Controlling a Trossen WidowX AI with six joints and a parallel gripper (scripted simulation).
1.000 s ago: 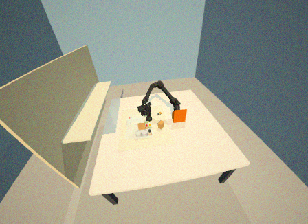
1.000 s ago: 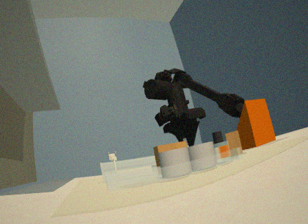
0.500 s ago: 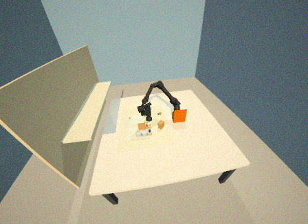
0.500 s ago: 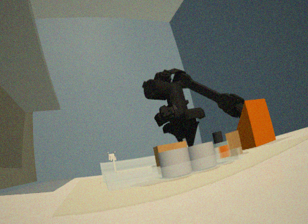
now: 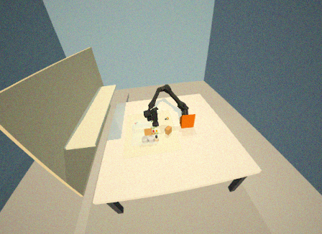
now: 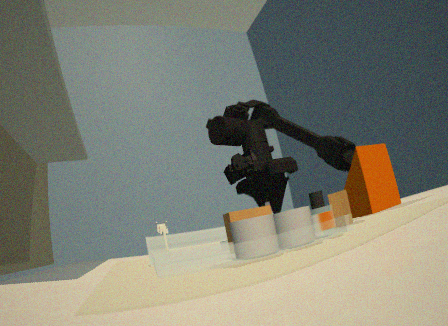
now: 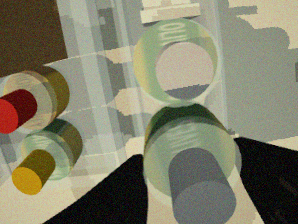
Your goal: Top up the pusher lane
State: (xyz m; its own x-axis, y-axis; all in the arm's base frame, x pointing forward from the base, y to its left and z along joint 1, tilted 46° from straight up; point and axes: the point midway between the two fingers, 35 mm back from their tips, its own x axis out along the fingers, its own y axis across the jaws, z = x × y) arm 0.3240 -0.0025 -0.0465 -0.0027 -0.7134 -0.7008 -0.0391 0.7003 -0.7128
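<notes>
Now: gripper tip 13 cm past the tan box, 7 cm to the right of it and 2 cm above it. Round my gripper tip: cream pusher plate: 15 cm ahead, 3 cm to the right; shelf: 50 cm ahead, 4 cm to the left, 31 cm above.
</notes>
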